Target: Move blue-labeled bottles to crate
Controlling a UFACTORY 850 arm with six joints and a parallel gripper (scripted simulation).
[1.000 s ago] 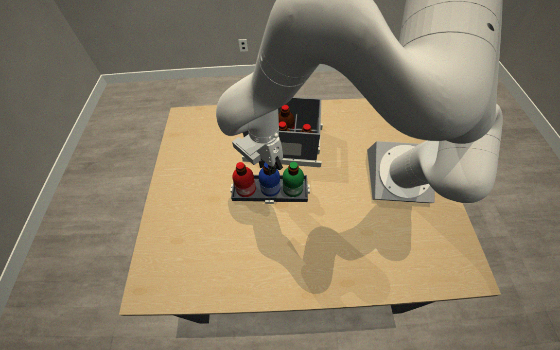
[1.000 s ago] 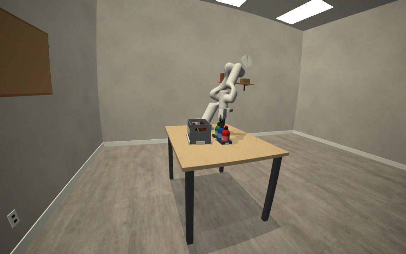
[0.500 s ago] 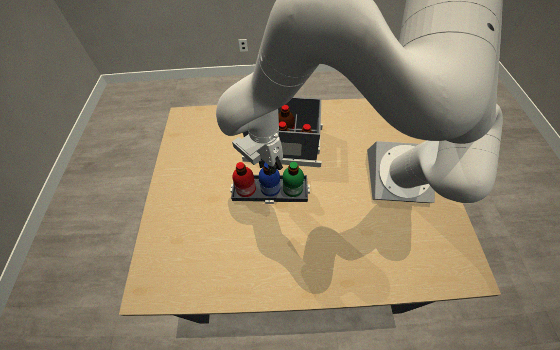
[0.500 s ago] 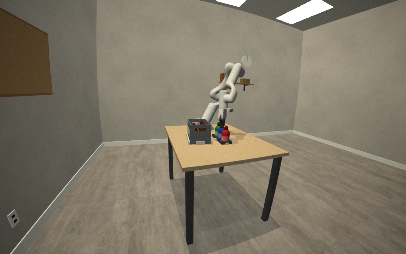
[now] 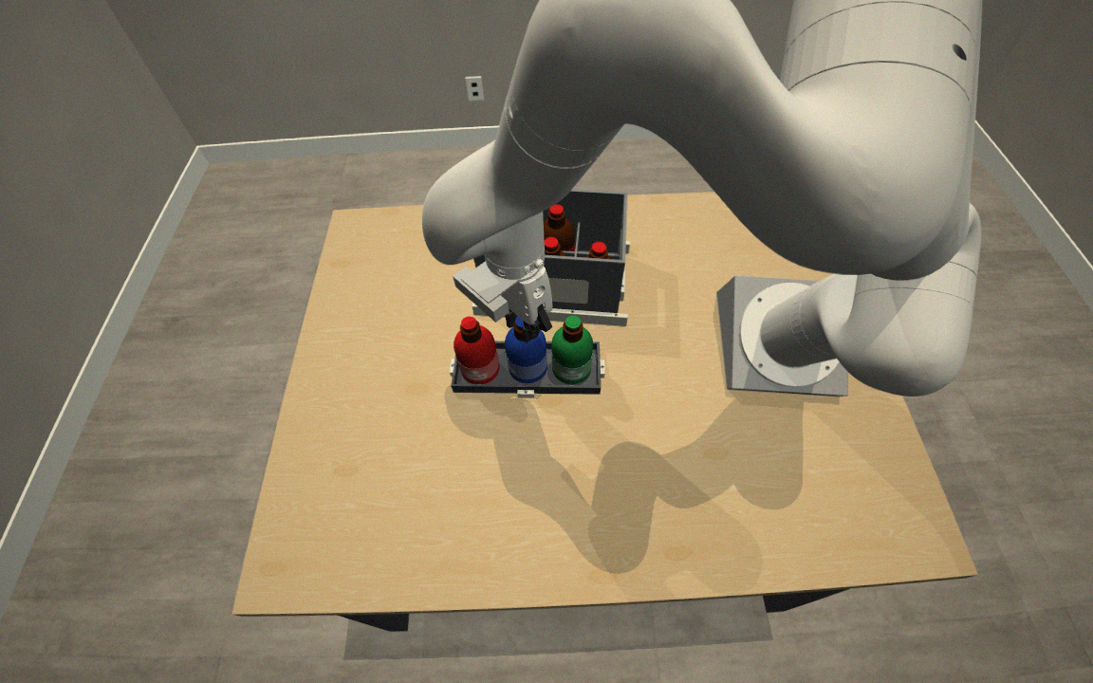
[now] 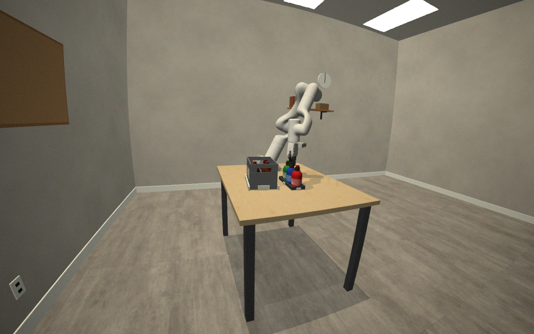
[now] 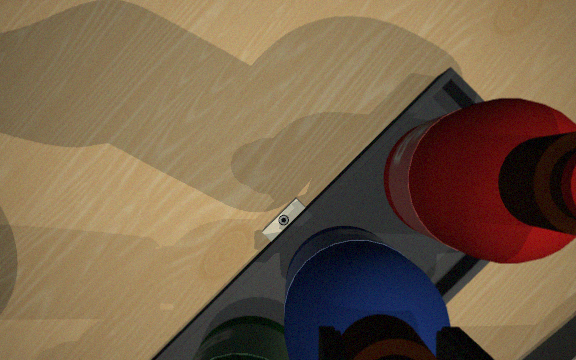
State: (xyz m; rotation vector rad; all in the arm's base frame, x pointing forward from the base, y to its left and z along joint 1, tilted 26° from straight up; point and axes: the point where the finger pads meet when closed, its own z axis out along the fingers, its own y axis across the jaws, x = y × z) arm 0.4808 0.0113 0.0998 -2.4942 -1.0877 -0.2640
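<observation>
Now: the blue-labeled bottle 70 mm below my hand. From my hand the other things lie so: red bottle: 90 mm ahead, 10 mm to the left, 70 mm below; green bottle: 80 mm behind, 70 mm below; dark tray: 140 mm below.
</observation>
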